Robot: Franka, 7 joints.
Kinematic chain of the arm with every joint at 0, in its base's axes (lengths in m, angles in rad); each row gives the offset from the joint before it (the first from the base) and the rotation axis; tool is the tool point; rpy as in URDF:
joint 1: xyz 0 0 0.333 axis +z
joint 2: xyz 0 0 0 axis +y
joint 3: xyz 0 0 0.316 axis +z
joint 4: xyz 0.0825 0 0 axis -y
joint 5: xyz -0.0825 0 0.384 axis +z
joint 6: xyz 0 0 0 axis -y
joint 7: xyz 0.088 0 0 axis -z
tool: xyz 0 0 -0.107 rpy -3.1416 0 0
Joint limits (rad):
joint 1: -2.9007..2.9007
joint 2: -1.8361..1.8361
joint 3: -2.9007..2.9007
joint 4: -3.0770..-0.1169
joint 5: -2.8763..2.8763
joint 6: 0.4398..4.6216
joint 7: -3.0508..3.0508
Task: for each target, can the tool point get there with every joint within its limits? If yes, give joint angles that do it. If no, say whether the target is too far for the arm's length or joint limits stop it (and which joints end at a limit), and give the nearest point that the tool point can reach.
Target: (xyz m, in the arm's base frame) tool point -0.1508 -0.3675 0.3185
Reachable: yes | joints 1.9907 -0.1746 2.0015 -2.6817 1.9721 0.8759 -1.4731
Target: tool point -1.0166 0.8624 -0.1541
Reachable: no: too far | nearest point -0.6145 0.5213 0.0386 | short by 0.561 m
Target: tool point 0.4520 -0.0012 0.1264
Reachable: yes | joints -1.1572 1.3182 1.1257 -2.5269 0.3216 4.0211 -1.5256
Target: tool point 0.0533 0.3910 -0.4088
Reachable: no: joint limits stop it (at a limit: joint 2) | nearest point 0.0518 0.3800 -0.3512 | short by 0.059 m
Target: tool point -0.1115 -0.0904 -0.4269
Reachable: no: joint limits stop it (at a limit: joint 2) | nearest point -0.1261 -0.1022 -0.3468 | short by 0.082 m
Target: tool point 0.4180 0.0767 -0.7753
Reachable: no: too far | nearest point 0.3561 0.0653 -0.3549 | short by 0.425 m
